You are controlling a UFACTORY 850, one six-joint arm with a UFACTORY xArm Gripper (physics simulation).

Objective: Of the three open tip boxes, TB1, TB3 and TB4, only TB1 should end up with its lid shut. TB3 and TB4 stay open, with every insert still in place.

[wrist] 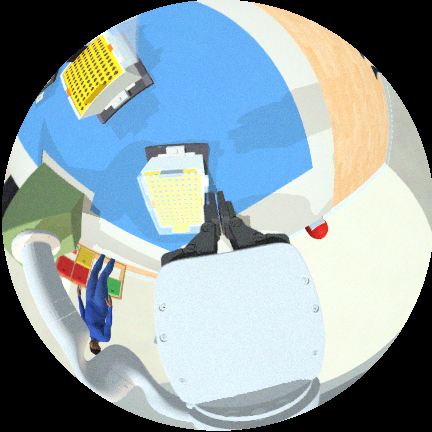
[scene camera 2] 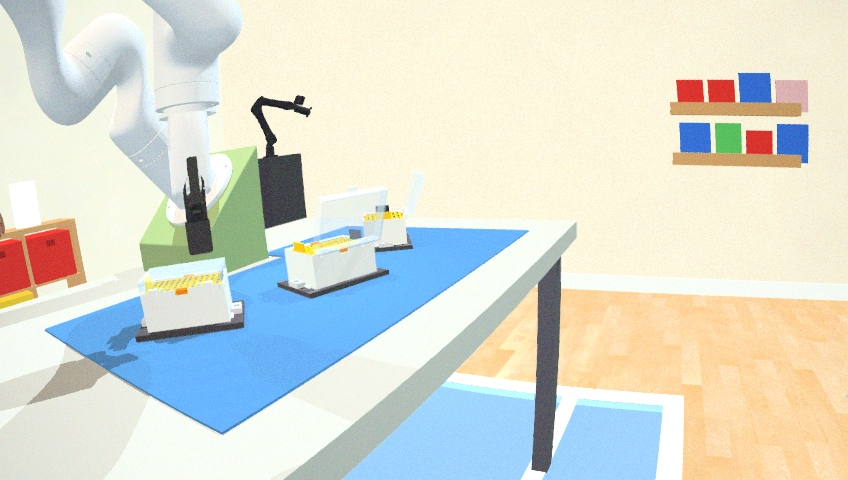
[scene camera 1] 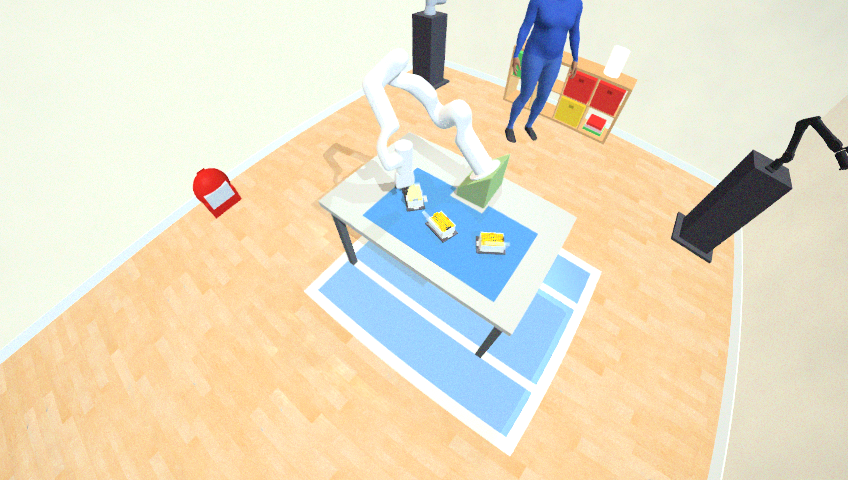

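No labels are readable, so I cannot tell which box is TB1. The box nearest scene camera 2 has its clear lid down over its yellow insert; whether it is fully shut is unclear. The middle box has its clear lid upright. The far box also has a raised lid. Yellow inserts sit in all three. My gripper is shut and empty, close above the nearest box; contact is not clear.
The boxes stand on dark bases on a blue mat on the table. The green arm mount stands at the table's back edge.
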